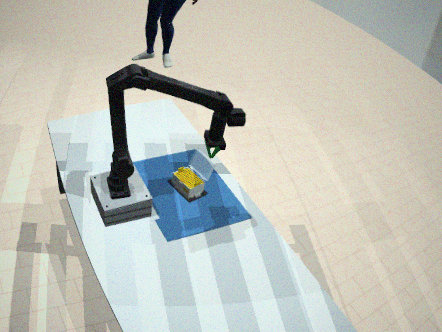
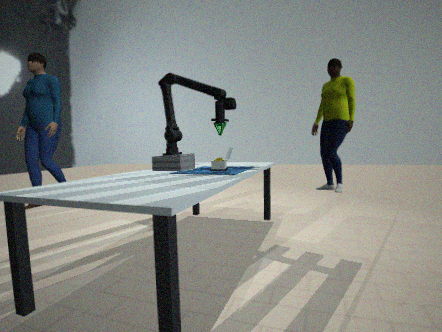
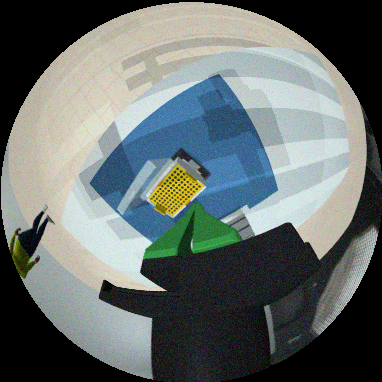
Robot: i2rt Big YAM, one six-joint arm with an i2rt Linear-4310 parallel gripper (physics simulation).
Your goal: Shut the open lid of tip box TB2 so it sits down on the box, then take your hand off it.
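Places are measured from the arm's base along level axes (x ahead, y left, z up), in centimetres.
Pixels of known places: gripper, fingertip midpoint: [image 1: 210, 157] [image 2: 220, 135] [image 3: 197, 207]; arm's base at its link origin: [image 1: 118, 187] [image 2: 172, 155].
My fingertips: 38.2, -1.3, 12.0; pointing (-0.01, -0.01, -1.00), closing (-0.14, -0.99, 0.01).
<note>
Ahead of a thing's pixels: the offset from my fingertips to its top centre, as dx, dy, dz. Level surfaces: height alone.
The tip box TB2 {-4.9, +7.0, -14.3} [image 1: 188, 183] [image 2: 218, 164] [image 3: 176, 190] stands on a dark base on the blue mat, with yellow racked tips showing in its open top. Its clear lid {+1.3, +9.4, -6.4} [image 1: 202, 165] [image 2: 229, 153] [image 3: 136, 187] stands open, tilted up and back from the box's long side away from the robot's base. My gripper [image 1: 212, 156] [image 2: 220, 134] [image 3: 197, 207] has green fingers, is shut with nothing between them, and points down. It hangs above the box and lid, well apart from both. I cannot read a label on the box.
The blue mat {dz -21.8} [image 1: 225, 200] [image 2: 240, 170] [image 3: 165, 127] lies on the white table {dz -22.1} [image 1: 190, 280] [image 2: 100, 187] [image 3: 310, 122]. The arm's grey base block [image 1: 122, 202] [image 2: 173, 162] [image 3: 244, 224] stands beside the mat. People stand on the floor beyond the table.
</note>
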